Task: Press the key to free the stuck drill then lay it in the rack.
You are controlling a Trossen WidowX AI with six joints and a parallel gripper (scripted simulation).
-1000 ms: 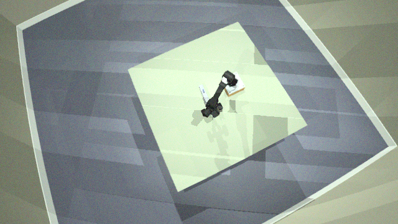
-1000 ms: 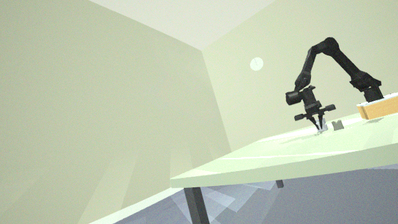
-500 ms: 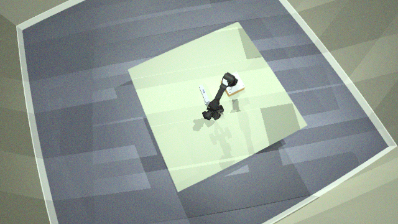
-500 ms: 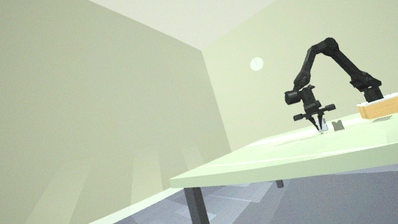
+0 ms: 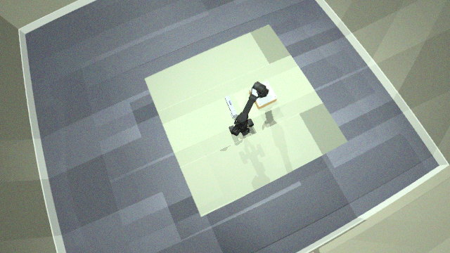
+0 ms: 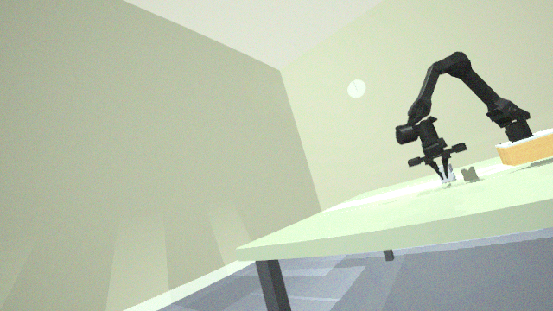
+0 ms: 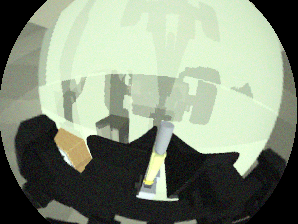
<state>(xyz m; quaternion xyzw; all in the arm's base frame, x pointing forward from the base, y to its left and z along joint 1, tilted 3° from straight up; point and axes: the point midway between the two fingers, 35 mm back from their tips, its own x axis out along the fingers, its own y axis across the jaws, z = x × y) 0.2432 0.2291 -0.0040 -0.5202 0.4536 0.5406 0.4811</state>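
Now: gripper tip 70 mm past the grey rack and 50 mm to the left of it. Round my gripper tip: blue key: 30 mm ahead, 230 mm to the right, 30 mm above; then drill fixture: 30 mm ahead, 200 mm to the right, 10 mm above; then drill: 40 mm to the right, 30 mm above.
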